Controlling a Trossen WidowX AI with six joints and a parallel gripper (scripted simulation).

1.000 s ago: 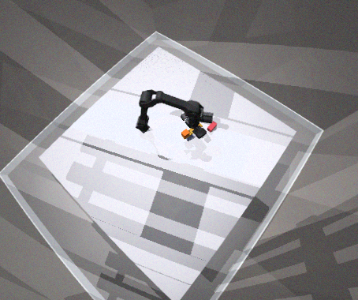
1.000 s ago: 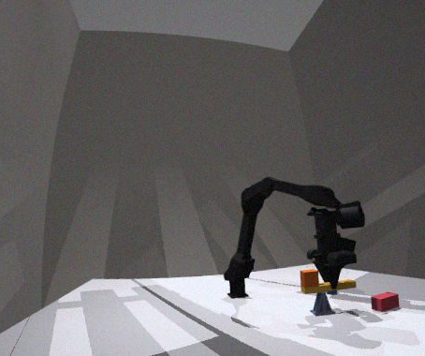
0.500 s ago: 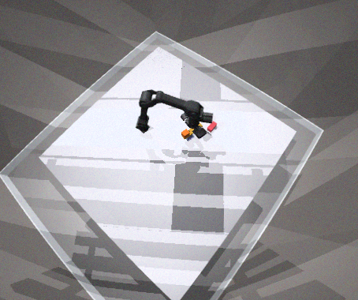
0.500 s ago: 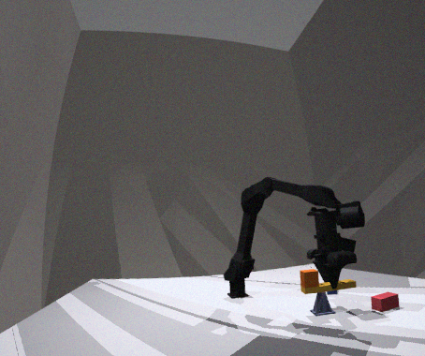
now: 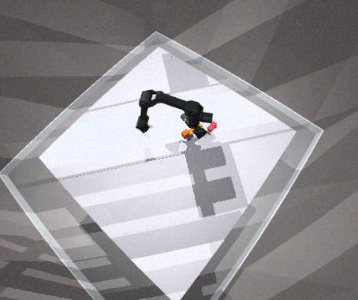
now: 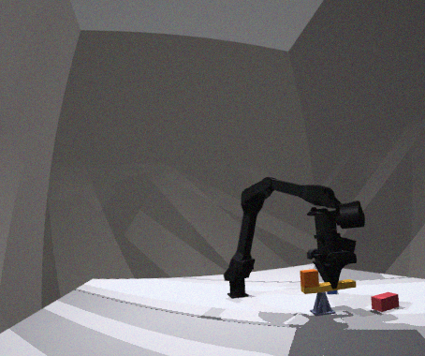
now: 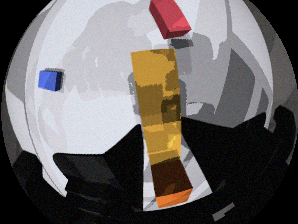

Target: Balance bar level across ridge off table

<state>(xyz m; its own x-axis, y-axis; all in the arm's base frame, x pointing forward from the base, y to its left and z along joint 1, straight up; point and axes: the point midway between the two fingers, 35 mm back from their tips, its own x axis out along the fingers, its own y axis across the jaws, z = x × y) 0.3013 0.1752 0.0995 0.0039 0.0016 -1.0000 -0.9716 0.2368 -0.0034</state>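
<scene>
My gripper tip is 12 cm to the right of the red block, 7 cm short of it and 5 cm above it. From my gripper tip the other things lie so: blue block (16 cm behind, 13 cm to the left, 6 cm below).
</scene>
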